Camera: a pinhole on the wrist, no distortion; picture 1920 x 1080 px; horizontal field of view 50.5 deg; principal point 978.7 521.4 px. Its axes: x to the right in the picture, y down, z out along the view. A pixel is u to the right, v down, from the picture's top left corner.
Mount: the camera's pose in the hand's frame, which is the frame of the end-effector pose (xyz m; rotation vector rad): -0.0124 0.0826 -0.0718 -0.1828 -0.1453 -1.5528
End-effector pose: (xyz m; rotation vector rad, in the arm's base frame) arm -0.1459 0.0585 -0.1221 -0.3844 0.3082 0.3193
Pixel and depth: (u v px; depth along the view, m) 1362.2 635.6 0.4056
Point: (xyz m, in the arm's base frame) -0.0818 0.2843 0.1416
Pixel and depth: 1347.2 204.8 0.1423
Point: -0.1881 0.1573 -0.0740
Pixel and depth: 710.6 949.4 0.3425
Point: -0.0986 0.3527 0.0143
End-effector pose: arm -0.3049 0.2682 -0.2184 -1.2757 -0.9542 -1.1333
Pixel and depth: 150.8 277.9 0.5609
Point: 0.1208 0.6836 -0.3401
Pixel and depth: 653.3 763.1 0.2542
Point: -0.1176 0.4242 -0.2194
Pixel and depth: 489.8 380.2 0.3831
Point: -0.0466 0.5421 -0.2788
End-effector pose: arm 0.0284 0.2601 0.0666 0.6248 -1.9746 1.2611
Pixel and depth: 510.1 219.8 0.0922
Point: -0.0473 0.2978 -0.0263
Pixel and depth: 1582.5 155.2 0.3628
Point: -0.0574 0.0033 -0.1014
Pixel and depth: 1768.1 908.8 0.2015
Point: -0.0682 0.1509 0.0239
